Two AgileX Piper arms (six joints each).
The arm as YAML. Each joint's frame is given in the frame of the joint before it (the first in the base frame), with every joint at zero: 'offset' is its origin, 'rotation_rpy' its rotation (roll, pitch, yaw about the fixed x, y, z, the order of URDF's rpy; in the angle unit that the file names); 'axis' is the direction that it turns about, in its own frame. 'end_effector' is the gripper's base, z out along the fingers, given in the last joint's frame.
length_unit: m
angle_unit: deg
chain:
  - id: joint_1
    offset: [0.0, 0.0, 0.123]
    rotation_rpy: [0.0, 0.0, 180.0]
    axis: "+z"
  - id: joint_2
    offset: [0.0, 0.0, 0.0]
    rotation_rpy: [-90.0, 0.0, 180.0]
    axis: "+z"
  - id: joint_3
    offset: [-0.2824, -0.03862, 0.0]
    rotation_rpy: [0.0, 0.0, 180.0]
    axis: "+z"
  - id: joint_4
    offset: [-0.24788, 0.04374, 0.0]
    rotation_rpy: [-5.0, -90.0, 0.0]
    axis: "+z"
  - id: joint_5
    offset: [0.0, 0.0, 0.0]
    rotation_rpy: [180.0, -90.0, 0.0]
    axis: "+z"
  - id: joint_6
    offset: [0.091, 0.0, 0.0]
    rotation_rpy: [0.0, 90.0, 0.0]
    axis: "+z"
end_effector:
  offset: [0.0, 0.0, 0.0]
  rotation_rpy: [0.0, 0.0, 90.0]
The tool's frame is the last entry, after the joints.
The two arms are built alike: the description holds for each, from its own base.
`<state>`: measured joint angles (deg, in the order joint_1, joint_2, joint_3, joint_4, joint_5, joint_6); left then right.
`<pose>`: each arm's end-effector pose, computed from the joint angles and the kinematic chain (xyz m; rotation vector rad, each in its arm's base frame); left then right.
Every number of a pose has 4 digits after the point. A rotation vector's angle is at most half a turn.
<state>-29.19 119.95 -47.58 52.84 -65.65 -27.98 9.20 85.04 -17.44 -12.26 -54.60 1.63</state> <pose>0.2750 -0.2293 0.1101 1.0312 1.5644 -1.0825 0.2320 0.0535 0.1817 -0.3482 1.6875 0.1969</pose>
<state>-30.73 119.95 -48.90 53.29 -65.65 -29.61 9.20 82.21 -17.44 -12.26 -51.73 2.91</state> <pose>0.2728 -0.2395 0.1140 1.0448 1.5480 -1.1166 0.2285 0.0524 0.1889 -0.3320 1.6921 0.2015</pose>
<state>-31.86 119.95 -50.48 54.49 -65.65 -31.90 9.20 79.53 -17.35 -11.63 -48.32 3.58</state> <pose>0.2718 -0.2484 0.1185 1.0597 1.5343 -1.1557 0.2246 0.0503 0.1941 -0.3130 1.7094 0.1951</pose>
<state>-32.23 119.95 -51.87 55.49 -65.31 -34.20 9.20 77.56 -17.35 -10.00 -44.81 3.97</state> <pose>0.2737 -0.2531 0.1221 1.0609 1.5355 -1.1807 0.2220 0.0472 0.1967 -0.2783 1.7400 0.1846</pose>
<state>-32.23 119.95 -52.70 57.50 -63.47 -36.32 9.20 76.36 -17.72 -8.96 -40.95 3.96</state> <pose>0.2749 -0.2545 0.1211 1.0846 1.5667 -1.1820 0.2211 0.0452 0.1972 -0.2613 1.7813 0.1713</pose>
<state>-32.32 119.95 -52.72 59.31 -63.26 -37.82 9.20 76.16 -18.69 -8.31 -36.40 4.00</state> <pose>0.2724 -0.2550 0.1199 1.1062 1.5807 -1.2018 0.2229 0.0440 0.1954 -0.2520 1.8410 0.1584</pose>
